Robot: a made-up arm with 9 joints. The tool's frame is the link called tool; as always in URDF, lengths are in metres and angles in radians. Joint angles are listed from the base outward.
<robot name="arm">
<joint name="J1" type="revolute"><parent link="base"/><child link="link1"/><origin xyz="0.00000 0.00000 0.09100" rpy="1.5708 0.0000 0.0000"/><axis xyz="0 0 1"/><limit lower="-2.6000" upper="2.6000"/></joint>
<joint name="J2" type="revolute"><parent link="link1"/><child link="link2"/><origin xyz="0.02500 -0.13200 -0.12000" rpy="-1.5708 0.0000 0.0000"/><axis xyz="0 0 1"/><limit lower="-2.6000" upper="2.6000"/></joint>
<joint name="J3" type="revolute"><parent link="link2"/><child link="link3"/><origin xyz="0.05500 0.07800 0.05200" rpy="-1.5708 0.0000 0.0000"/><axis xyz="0 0 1"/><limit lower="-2.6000" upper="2.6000"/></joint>
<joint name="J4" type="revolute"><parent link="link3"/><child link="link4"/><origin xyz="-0.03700 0.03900 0.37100" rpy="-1.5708 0.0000 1.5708"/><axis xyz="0 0 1"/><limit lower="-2.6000" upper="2.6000"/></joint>
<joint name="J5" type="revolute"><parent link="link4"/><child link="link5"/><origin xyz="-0.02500 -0.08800 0.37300" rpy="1.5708 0.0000 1.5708"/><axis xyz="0 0 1"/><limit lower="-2.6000" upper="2.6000"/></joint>
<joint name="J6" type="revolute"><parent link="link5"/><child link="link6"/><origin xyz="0.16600 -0.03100 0.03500" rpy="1.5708 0.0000 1.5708"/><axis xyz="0 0 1"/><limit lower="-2.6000" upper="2.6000"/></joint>
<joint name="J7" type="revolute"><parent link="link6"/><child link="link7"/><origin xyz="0.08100 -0.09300 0.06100" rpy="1.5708 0.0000 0.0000"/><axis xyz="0 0 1"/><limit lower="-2.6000" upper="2.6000"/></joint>
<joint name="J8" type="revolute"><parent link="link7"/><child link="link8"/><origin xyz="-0.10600 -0.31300 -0.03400" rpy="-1.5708 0.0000 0.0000"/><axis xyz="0 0 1"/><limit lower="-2.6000" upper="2.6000"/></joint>
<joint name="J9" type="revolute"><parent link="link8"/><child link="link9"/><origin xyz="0.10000 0.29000 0.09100" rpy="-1.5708 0.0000 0.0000"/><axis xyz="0 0 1"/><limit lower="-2.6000" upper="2.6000"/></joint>
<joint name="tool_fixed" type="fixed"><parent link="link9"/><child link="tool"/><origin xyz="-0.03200 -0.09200 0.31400" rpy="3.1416 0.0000 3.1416"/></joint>
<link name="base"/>
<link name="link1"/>
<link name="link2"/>
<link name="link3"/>
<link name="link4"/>
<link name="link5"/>
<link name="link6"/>
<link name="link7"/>
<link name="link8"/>
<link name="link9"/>
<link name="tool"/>
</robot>
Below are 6 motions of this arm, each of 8 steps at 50 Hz.
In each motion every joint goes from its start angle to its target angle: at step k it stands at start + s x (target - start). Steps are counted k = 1, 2, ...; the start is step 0. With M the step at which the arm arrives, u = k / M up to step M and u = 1 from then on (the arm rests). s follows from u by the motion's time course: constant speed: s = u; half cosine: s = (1 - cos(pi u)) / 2; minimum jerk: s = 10 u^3 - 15 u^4 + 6 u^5.
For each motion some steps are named. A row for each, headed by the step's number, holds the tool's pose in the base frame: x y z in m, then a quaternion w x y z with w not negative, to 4 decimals.
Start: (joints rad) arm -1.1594 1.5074 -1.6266 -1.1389 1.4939 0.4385 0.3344 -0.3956 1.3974
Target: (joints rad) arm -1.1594 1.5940 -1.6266 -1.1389 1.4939 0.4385 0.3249 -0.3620 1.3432
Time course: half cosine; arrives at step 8
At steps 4, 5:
4: -1.0156 0.2996 0.7838 0.3079 0.3324 0.8735 -0.1781
5: -1.0149 0.2863 0.7860 0.3059 0.3366 0.8738 -0.1720

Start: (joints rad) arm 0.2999 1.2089 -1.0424 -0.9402 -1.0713 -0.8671 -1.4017 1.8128 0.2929
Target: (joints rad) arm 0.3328 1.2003 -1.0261 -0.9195 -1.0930 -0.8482 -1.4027 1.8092 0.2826
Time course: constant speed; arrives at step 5
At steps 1, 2, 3, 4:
1: -0.2537 0.7109 0.2708 0.2244 0.6377 -0.7173 0.1687
2: -0.2558 0.7102 0.2702 0.2213 0.6358 -0.7194 0.1711
3: -0.2580 0.7096 0.2697 0.2182 0.6338 -0.7215 0.1734
4: -0.2602 0.7090 0.2690 0.2151 0.6318 -0.7237 0.1757

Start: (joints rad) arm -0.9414 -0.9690 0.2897 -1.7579 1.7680 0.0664 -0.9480 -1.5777 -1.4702
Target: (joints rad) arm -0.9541 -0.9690 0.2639 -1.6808 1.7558 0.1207 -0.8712 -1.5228 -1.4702
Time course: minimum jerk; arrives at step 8
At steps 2, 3, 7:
2: 0.2526 0.3123 -0.1581 0.1990 -0.3785 0.4299 0.7952
3: 0.2648 0.3154 -0.1598 0.1827 -0.3825 0.4264 0.7991
7: 0.3135 0.3339 -0.1699 0.1151 -0.3967 0.4094 0.8135

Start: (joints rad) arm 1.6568 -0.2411 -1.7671 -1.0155 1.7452 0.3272 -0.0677 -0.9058 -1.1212
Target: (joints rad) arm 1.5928 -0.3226 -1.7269 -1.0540 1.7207 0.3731 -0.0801 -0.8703 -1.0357
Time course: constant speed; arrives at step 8
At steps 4, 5, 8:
4: 0.4183 1.0730 0.5121 0.0756 0.2217 -0.7610 0.6050
5: 0.4230 1.0686 0.5197 0.0815 0.2306 -0.7639 0.5972
8: 0.4380 1.0545 0.5415 0.0988 0.2570 -0.7717 0.5732

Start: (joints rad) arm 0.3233 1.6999 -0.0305 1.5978 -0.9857 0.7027 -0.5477 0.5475 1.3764
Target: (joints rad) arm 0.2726 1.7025 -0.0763 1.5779 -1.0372 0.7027 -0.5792 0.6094 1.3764
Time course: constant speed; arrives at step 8
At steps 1, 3, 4, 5, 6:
1: 0.0247 0.2555 -0.4822 0.6175 0.1578 -0.5017 0.5848
3: 0.0093 0.2640 -0.4916 0.6211 0.1704 -0.4932 0.5848
4: 0.0014 0.2682 -0.4961 0.6227 0.1767 -0.4889 0.5848
5: -0.0066 0.2725 -0.5004 0.6244 0.1830 -0.4846 0.5847
6: -0.0146 0.2768 -0.5046 0.6260 0.1893 -0.4803 0.5845

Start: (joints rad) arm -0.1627 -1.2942 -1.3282 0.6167 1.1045 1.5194 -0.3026 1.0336 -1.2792
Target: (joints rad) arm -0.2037 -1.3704 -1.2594 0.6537 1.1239 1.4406 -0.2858 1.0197 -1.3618
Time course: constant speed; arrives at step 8
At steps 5, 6, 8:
5: 0.3323 0.8412 -0.3029 0.5094 0.8086 -0.1722 0.2390
6: 0.3359 0.8373 -0.2960 0.5042 0.8103 -0.1811 0.2376
8: 0.3431 0.8291 -0.2824 0.4940 0.8131 -0.1992 0.2347

